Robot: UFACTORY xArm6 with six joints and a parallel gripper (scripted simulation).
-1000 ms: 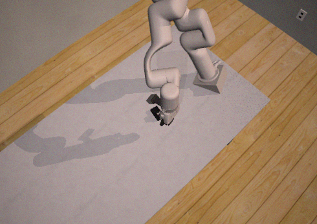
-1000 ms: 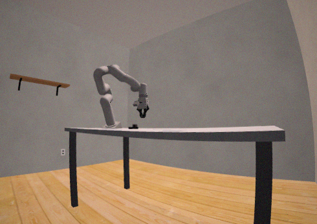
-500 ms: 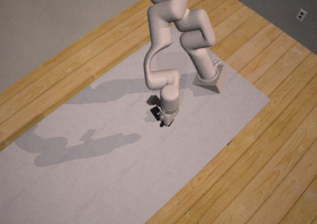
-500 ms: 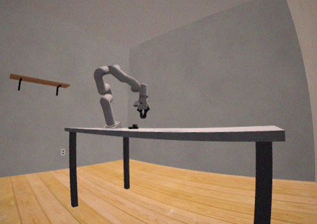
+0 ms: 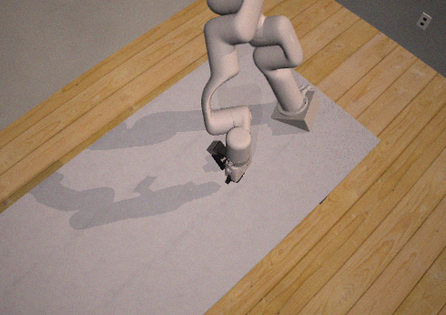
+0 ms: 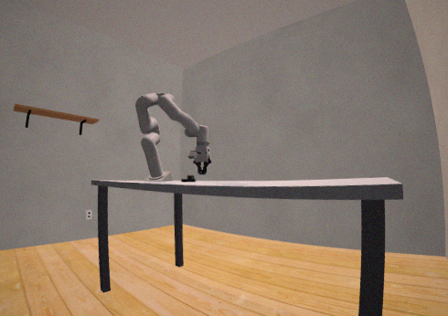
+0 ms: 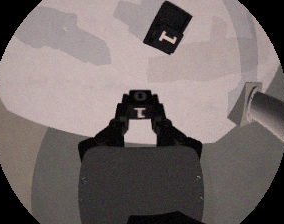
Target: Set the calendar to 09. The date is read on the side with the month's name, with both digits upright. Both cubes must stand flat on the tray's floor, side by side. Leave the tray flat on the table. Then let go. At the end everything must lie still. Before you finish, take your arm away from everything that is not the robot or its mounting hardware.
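The black cube is 9 cm to the right of my hand, 5 cm below it and 1 cm behind it. From my hand the other things lie so: black date cube (1 cm below).
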